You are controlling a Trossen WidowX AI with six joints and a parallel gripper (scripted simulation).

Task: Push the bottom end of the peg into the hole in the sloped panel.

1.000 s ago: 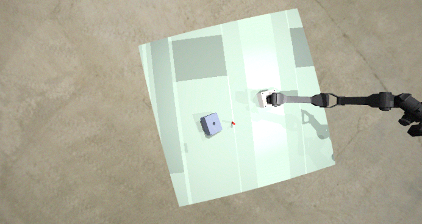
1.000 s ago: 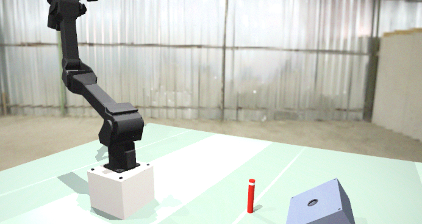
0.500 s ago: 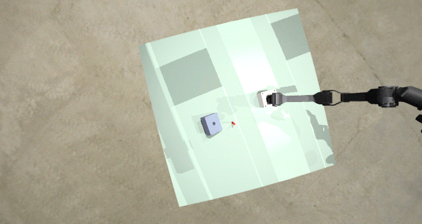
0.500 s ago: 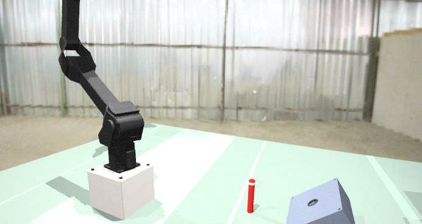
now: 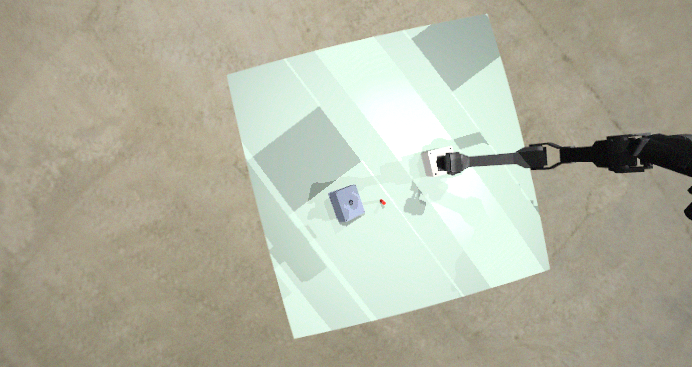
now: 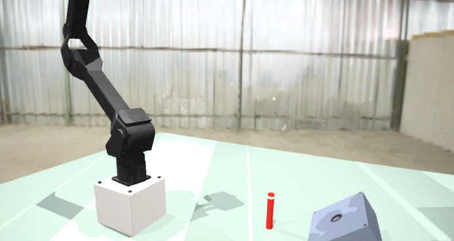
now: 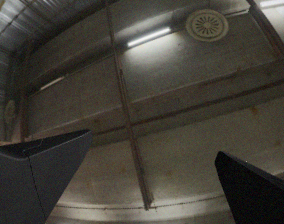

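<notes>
Now: gripper tip 77 cm above the red round peg, 49 cm short of it and 4 cm to the right of it. From my gripper tip the other things lie so: sloped panel (77 cm below, 65 cm ahead, 2 cm to the left).
</notes>
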